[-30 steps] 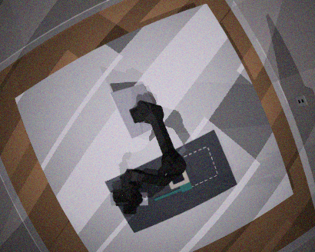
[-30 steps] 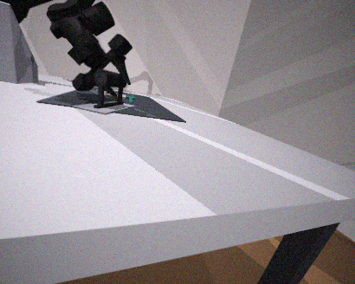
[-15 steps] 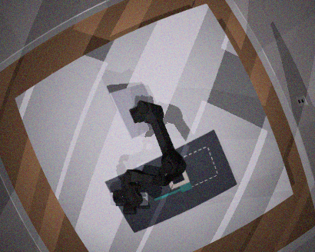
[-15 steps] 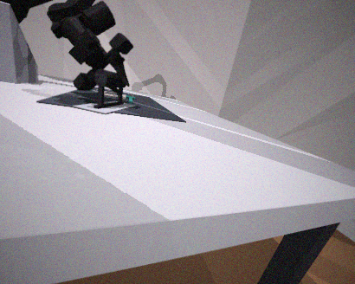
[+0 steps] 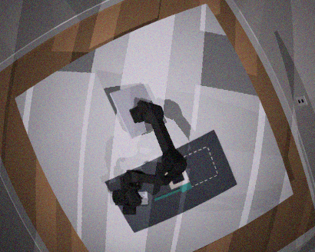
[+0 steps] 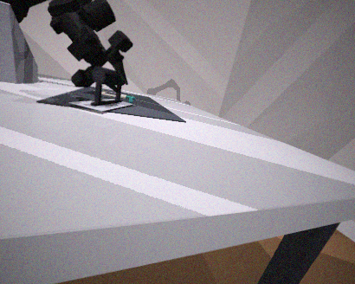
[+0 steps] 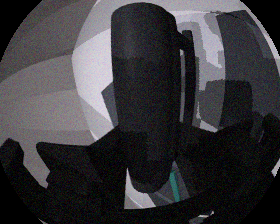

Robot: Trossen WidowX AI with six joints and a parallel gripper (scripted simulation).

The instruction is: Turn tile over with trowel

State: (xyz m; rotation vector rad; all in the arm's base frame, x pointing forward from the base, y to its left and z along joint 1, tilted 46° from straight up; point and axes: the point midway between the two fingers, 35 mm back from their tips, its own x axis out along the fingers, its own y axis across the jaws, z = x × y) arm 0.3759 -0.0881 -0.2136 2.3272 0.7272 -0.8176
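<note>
My gripper tip is 24 cm to the right of the dark mat and 7 cm above it. Also, from my gripper tip: tile (27 cm to the left, 5 cm below, 4 cm behind); then trowel (2 cm behind, 1 cm to the left, 1 cm below).
</note>
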